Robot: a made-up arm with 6 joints. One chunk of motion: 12 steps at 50 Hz.
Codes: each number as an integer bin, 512 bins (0 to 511) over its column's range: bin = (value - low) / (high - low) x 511, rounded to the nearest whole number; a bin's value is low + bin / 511 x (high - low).
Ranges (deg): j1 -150.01..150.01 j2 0..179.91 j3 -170..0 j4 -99.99..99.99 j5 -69.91..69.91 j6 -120.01..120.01
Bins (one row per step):
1: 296 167 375 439 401 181
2: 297 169 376 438 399 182
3: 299 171 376 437 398 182
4: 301 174 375 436 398 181
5: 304 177 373 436 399 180
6: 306 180 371 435 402 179
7: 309 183 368 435 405 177
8: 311 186 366 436 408 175
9: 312 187 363 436 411 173
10: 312 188 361 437 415 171
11: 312 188 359 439 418 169
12: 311 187 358 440 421 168
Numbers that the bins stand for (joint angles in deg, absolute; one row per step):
1: 23.78 58.80 -45.24 71.81 39.81 -34.99
2: 24.37 59.50 -44.91 71.42 39.26 -34.52
3: 25.54 60.20 -44.91 71.03 38.99 -34.52
4: 26.71 61.26 -45.24 70.64 38.99 -34.99
5: 28.48 62.32 -45.91 70.64 39.26 -35.46
6: 29.65 63.37 -46.58 70.25 40.09 -35.93
7: 31.41 64.43 -47.57 70.25 40.91 -36.87
8: 32.59 65.49 -48.24 70.64 41.73 -37.81
9: 33.17 65.84 -49.24 70.64 42.55 -38.75
10: 33.17 66.19 -49.90 71.03 43.64 -39.69
11: 33.17 66.19 -50.57 71.81 44.46 -40.63
12: 32.59 65.84 -50.90 72.20 45.28 -41.10

